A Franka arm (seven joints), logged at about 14 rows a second.
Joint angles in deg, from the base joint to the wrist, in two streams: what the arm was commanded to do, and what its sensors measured. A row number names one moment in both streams.
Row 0, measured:
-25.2 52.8 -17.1 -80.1 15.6 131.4 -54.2
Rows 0 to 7, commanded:
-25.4 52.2 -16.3 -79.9 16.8 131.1 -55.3
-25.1 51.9 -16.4 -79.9 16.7 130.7 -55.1
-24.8 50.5 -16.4 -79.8 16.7 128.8 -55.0
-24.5 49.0 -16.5 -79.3 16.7 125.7 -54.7
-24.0 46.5 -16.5 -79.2 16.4 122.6 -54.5
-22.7 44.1 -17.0 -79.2 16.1 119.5 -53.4
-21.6 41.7 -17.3 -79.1 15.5 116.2 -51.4
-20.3 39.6 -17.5 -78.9 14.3 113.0 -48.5
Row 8, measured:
-22.9 45.6 -16.8 -77.3 15.5 118.8 -52.7
